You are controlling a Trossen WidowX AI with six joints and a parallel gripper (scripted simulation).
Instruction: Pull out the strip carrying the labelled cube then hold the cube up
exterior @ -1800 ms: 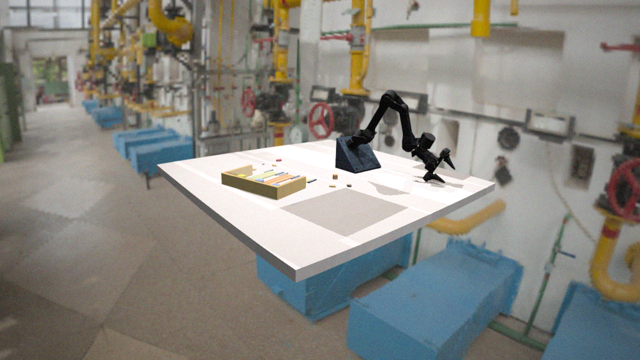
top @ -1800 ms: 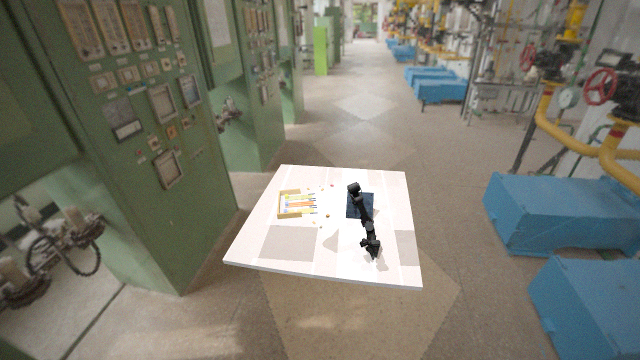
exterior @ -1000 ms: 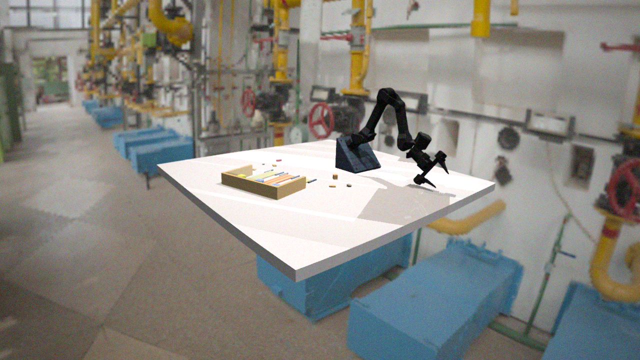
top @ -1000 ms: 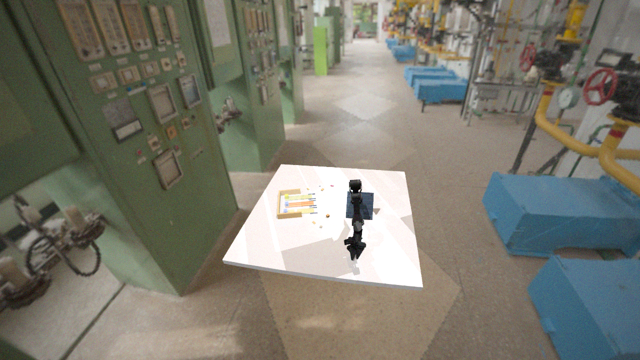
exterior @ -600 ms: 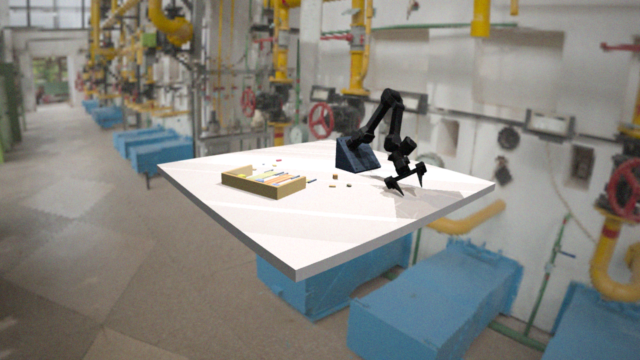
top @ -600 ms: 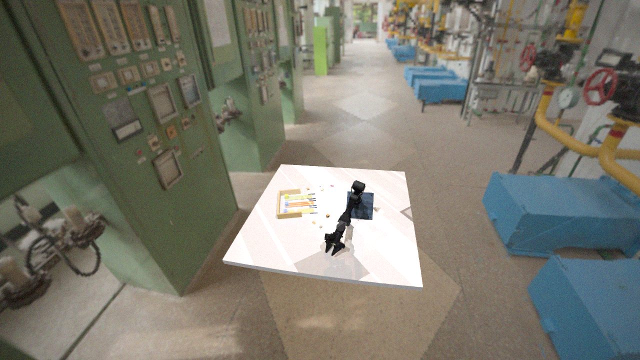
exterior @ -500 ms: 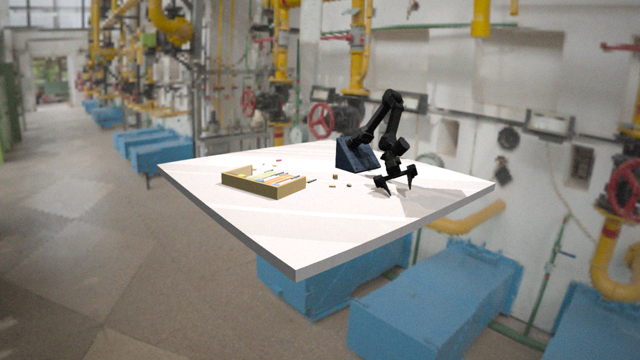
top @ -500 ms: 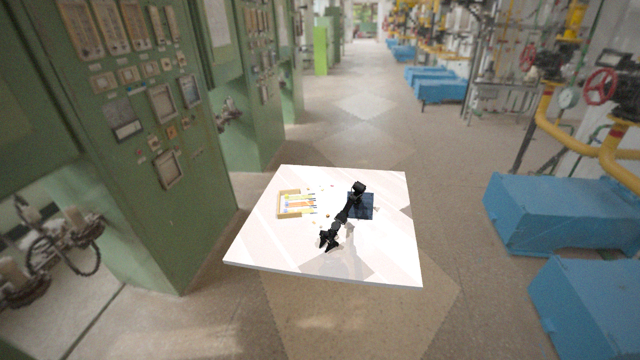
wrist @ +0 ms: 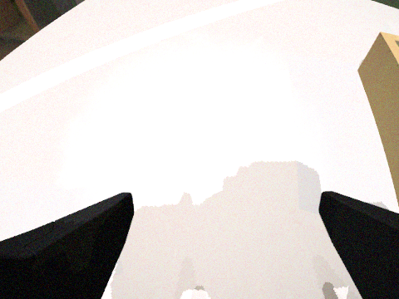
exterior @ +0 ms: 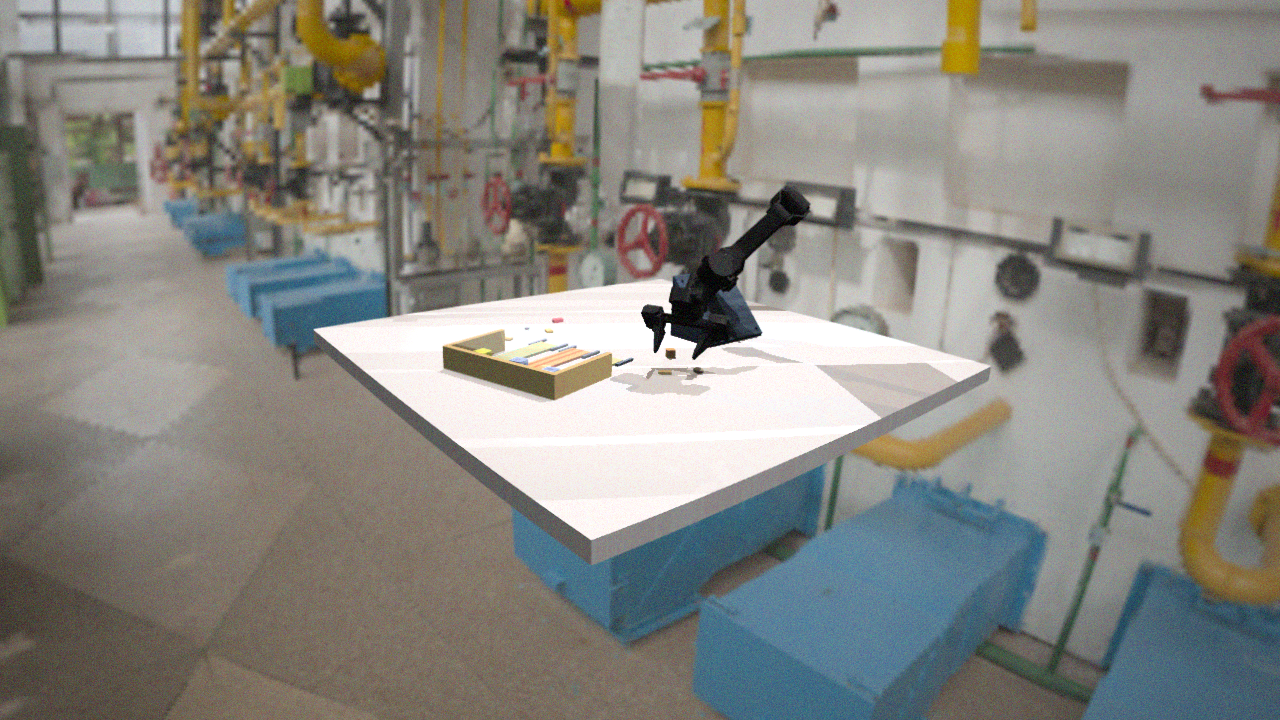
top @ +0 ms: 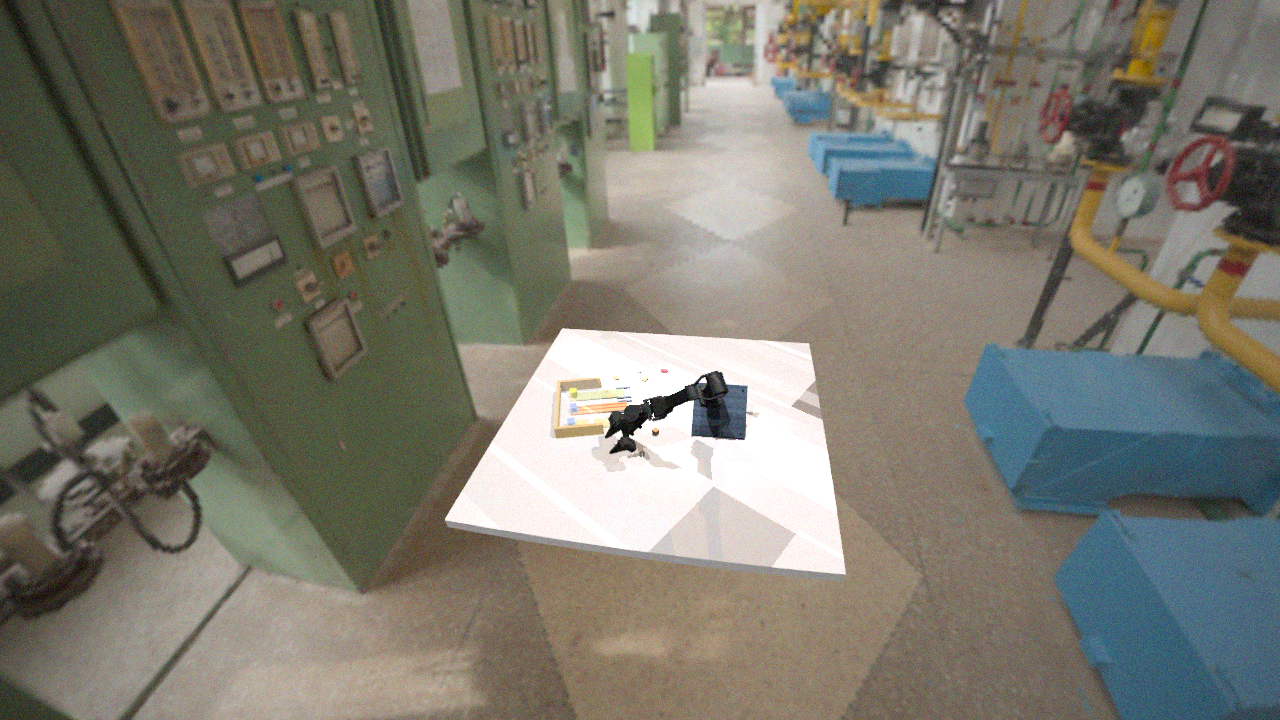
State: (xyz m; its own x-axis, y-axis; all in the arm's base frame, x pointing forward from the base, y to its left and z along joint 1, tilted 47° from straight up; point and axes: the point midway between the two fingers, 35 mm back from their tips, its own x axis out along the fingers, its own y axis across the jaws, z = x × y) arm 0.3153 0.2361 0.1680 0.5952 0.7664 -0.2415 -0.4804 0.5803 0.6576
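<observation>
My gripper tip is 50 mm short of the pale yellow strip, 200 mm to the left of it and 70 mm above it.
</observation>
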